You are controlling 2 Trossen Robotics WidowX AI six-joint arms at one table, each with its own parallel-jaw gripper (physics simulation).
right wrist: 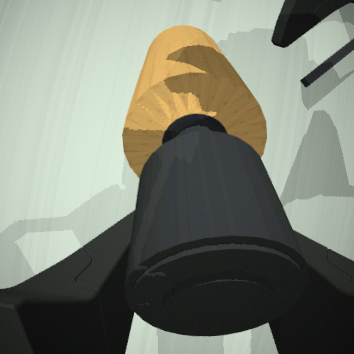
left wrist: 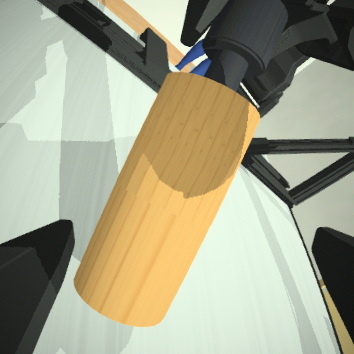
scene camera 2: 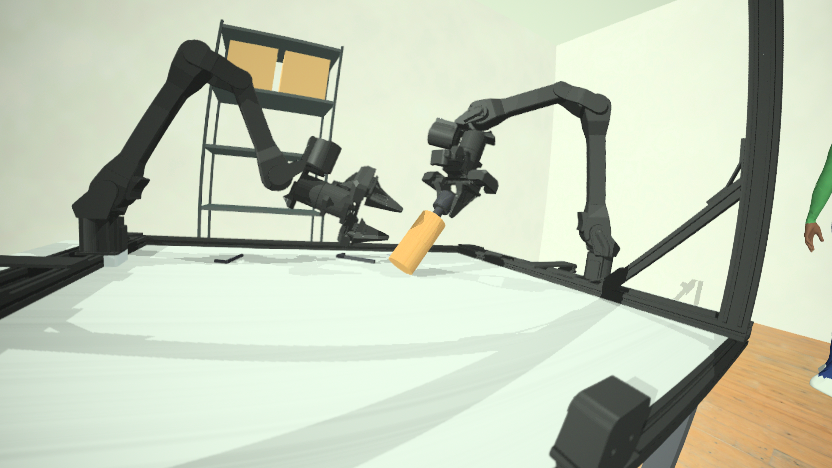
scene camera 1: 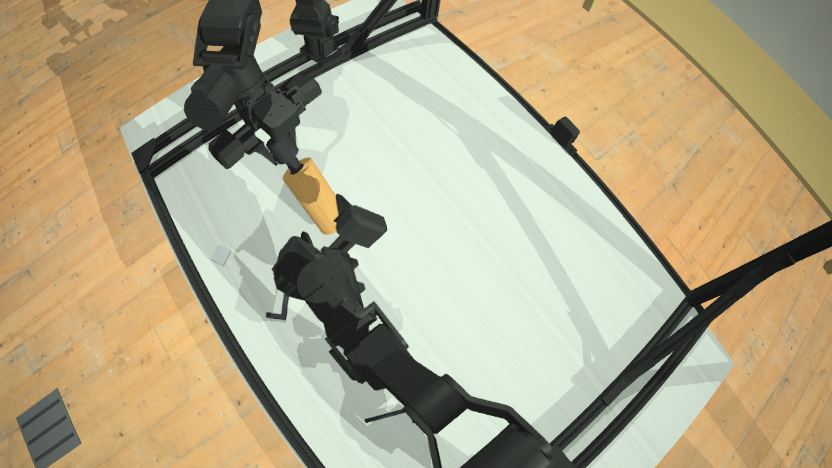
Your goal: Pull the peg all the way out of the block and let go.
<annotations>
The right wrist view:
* my right gripper
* dark peg: gripped by my right gripper
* wooden cylindrical block
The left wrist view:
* my left gripper
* my right gripper
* dark peg
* wooden cylindrical block
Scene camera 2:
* my left gripper
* my right gripper
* wooden cylindrical block
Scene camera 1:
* my left gripper
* my right gripper
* dark peg
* wooden cylindrical block
</annotations>
